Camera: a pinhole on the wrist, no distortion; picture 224 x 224 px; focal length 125.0 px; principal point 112.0 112.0 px. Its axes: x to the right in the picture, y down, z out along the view. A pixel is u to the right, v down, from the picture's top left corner.
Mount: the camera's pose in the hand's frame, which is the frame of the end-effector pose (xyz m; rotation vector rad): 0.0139 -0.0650 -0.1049 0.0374 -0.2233 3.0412
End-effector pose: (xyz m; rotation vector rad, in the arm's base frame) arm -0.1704 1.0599 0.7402 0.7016 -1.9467 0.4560
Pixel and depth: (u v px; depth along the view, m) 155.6 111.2 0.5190
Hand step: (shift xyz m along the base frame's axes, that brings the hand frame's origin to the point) -0.1459 -0.2909 -0.3246
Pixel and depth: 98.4 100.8 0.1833
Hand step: -0.0163 -0.1155 0.0006
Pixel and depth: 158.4 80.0 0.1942
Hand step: -0.0230 -0.0715 -0.0873
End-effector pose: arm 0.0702 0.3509 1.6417 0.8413 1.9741 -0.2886
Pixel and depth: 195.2 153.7 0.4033
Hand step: 0.1205 -0.4305 0.0350
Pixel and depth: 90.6 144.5 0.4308
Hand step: 0.0141 -0.2981 -0.2642
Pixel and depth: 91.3 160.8 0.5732
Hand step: 0.0054 -0.4537 -0.3588
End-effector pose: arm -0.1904 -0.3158 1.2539 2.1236 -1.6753 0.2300
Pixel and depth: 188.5 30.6 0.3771
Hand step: -0.2244 0.0075 -0.3179
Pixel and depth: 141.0 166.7 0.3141
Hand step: 0.1884 0.0226 -0.2476
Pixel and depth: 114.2 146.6 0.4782
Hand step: 0.2089 -0.1010 -0.3718
